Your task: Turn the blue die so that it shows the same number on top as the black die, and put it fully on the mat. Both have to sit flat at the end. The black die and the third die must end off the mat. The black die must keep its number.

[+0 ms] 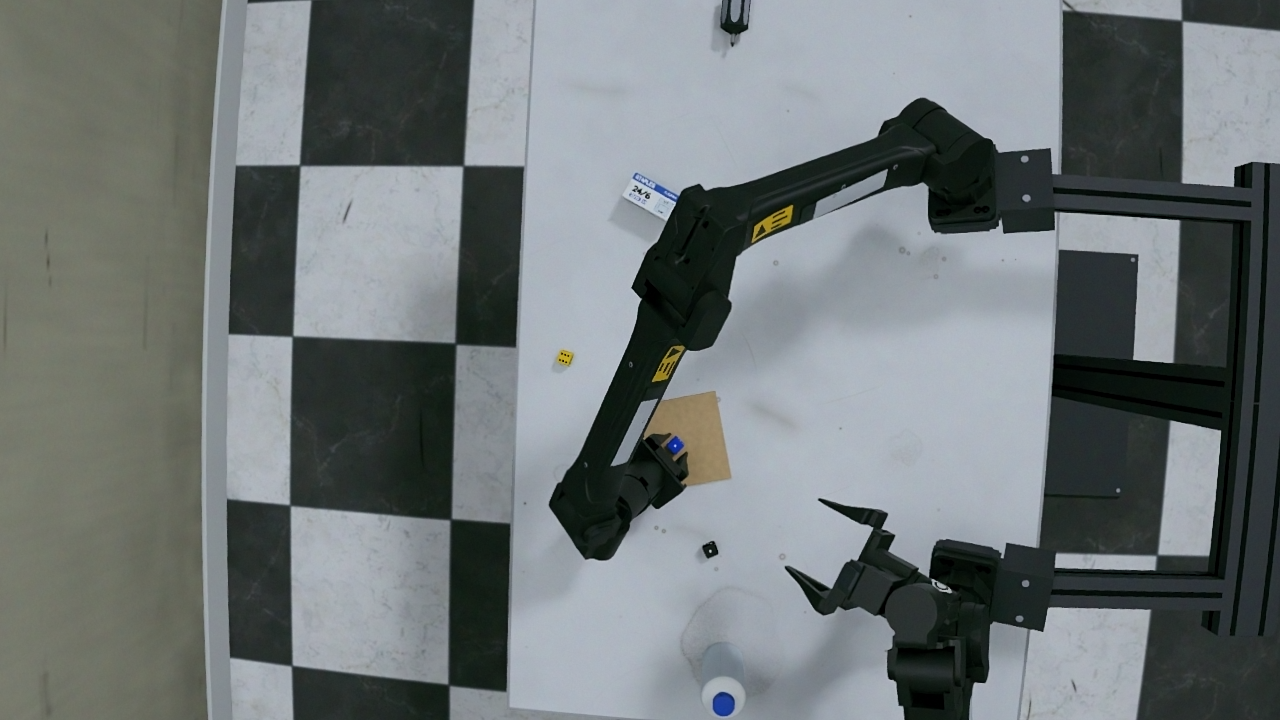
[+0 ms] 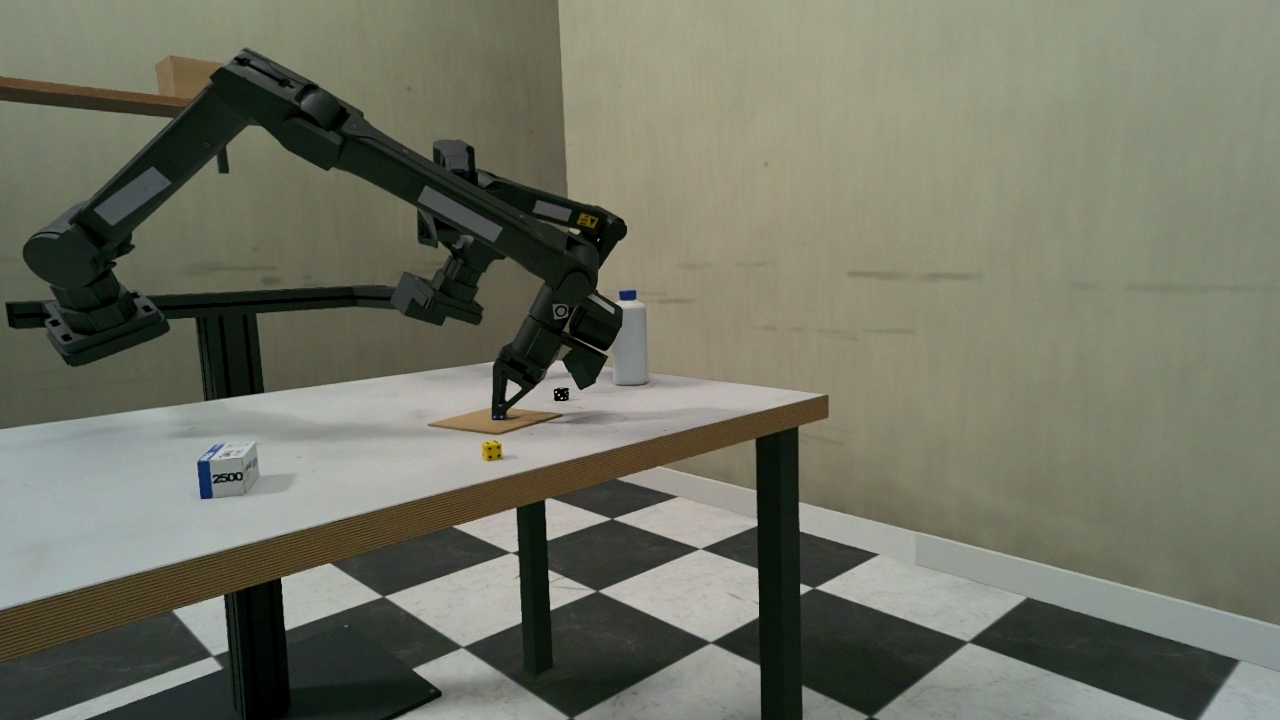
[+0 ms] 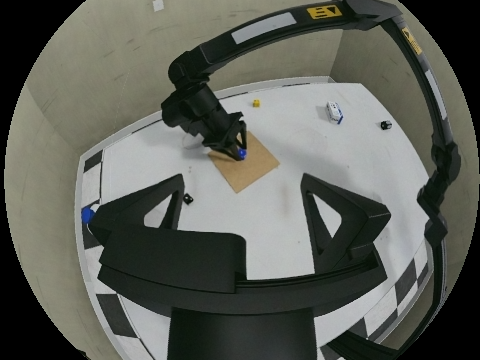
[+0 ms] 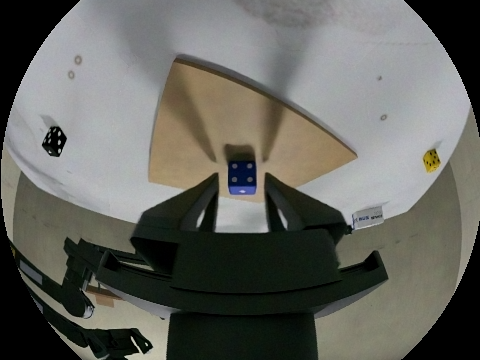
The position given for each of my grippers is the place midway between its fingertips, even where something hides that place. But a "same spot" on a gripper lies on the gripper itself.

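Scene:
I see my right gripper in image 1 (pixel 676 444), and a tan mat is in that view too. My right gripper shows in image 2 as well, and the tan mat is there with it, in image 2 (pixel 480 421). My right gripper is visible again in image 3 (pixel 242 154), and so is the tan mat. On the tan mat, (image 3: pixel 259 161) and (image 1: pixel 697 421) are the same spot. The tan mat shows in image 4 (pixel 206 118), and my right gripper does as well. On my right gripper, (image 4: pixel 224 263) and (image 2: pixel 545 372) are the same spot.

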